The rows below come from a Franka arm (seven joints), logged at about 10 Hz.
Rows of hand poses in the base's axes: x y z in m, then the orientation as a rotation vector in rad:
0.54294 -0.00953 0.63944 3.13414 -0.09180 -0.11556
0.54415 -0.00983 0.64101 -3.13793 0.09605 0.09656
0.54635 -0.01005 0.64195 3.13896 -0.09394 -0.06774
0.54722 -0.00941 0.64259 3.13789 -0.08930 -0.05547
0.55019 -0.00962 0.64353 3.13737 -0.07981 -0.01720
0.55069 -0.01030 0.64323 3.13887 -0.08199 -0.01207
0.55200 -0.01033 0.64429 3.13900 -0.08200 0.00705
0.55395 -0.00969 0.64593 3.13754 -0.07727 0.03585
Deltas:
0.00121 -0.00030 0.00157 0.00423 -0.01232 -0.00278
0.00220 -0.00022 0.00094 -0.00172 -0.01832 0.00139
0.00087 0.00064 0.00064 -0.00161 -0.00775 0.00297
0.00297 -0.00021 0.00094 -0.00180 -0.02433 0.00608
0.00050 -0.00068 -0.00030 0.00144 -0.00331 -0.00137
0.00131 -0.00003 0.00106 -0.00020 -0.01218 0.00001
0.00195 0.00064 0.00164 -0.00187 -0.01831 0.00300

